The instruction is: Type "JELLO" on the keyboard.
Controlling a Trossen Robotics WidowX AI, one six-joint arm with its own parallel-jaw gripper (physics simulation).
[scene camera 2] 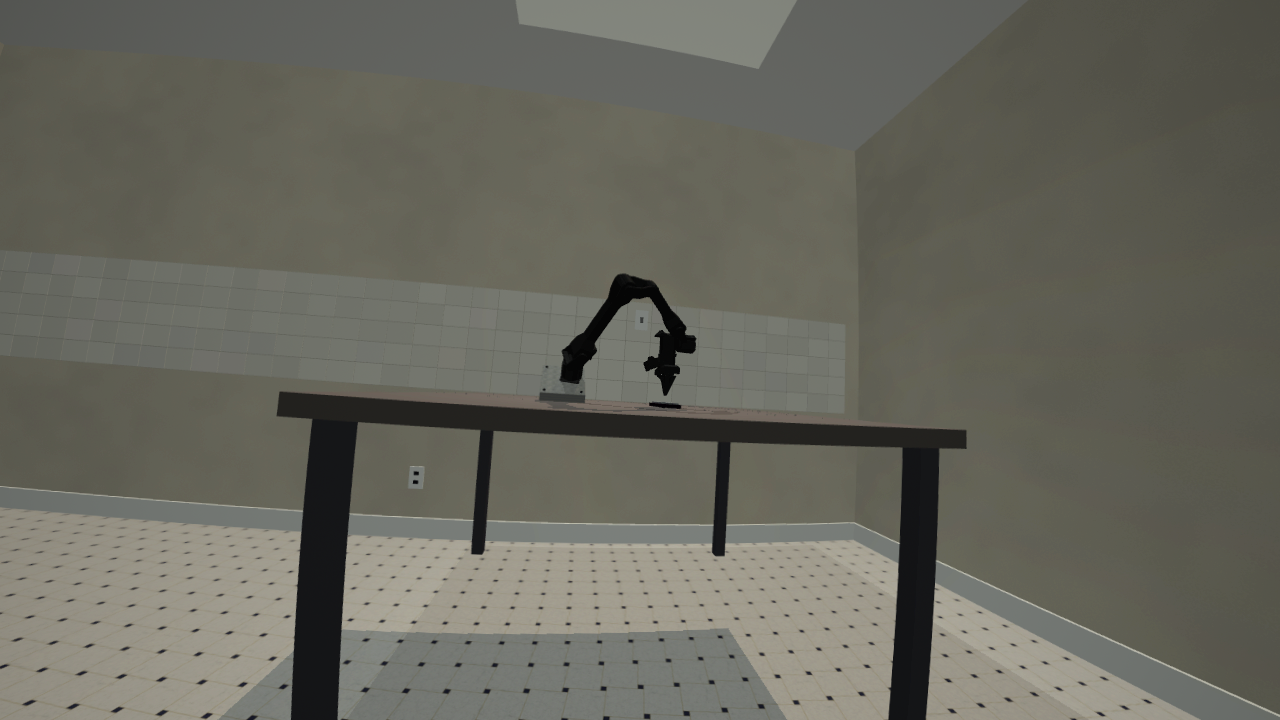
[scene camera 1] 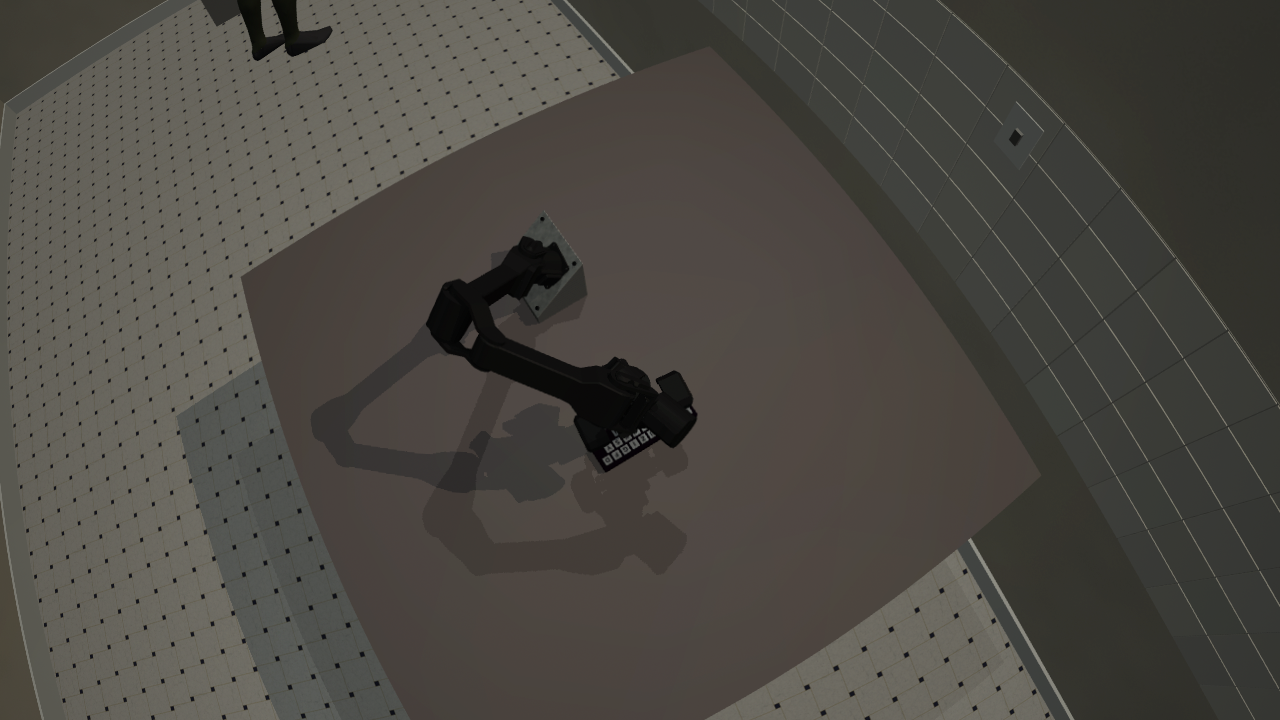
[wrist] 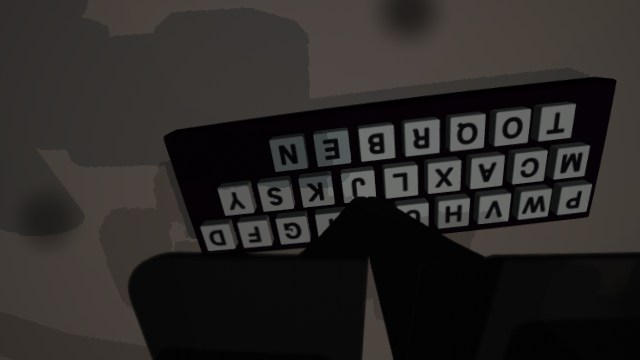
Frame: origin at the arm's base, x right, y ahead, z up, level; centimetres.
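Where they show: gripper, fingertip midpoint: (scene camera 2: pixel 665 395) (wrist: pixel 365 209); arm's base, link origin: (scene camera 2: pixel 570 376) (scene camera 1: pixel 551 265).
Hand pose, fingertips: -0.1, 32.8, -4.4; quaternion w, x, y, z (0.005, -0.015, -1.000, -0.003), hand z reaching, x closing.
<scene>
Things, the pixels of their top centre, and the offset from my fingertips, as dx, dy, dz.
- black keyboard, top centre: (wrist: pixel 390 183) (scene camera 1: pixel 642 427) (scene camera 2: pixel 664 402) -1.3, +0.0, -2.3
- J key, top centre: (wrist: pixel 358 187) +0.1, +0.2, -2.3
- L key, top centre: (wrist: pixel 401 182) -1.7, +0.0, -2.3
- E key, top centre: (wrist: pixel 332 149) +1.1, -1.6, -2.3
- O key, top centre: (wrist: pixel 512 127) -6.1, -2.2, -2.3
The black keyboard (scene camera 1: pixel 629 450) (scene camera 2: pixel 664 405) (wrist: pixel 220 145) lies flat on the table, its white keys upside down in the wrist view. My gripper (scene camera 2: pixel 665 394) (wrist: pixel 365 209) is shut with nothing between its fingers and points down, a little above the keyboard in scene camera 2. In the wrist view its tips overlap the lower edge of the J key (wrist: pixel 358 184). The L key (wrist: pixel 401 181) is just right of J, the E key (wrist: pixel 332 147) is in the top row, and the O key (wrist: pixel 511 127) is farther right. The fingers hide parts of the bottom row. In scene camera 1 the arm covers part of the keyboard and the fingertips.
The arm's base stands on a grey mounting plate (scene camera 1: pixel 542 308) (scene camera 2: pixel 562 396) on the brown table (scene camera 1: pixel 805 358) (scene camera 2: pixel 617 429). Arm shadows fall across the table and over the N and E keys. A person's legs (scene camera 1: pixel 286 31) show on the floor beyond the table.
</scene>
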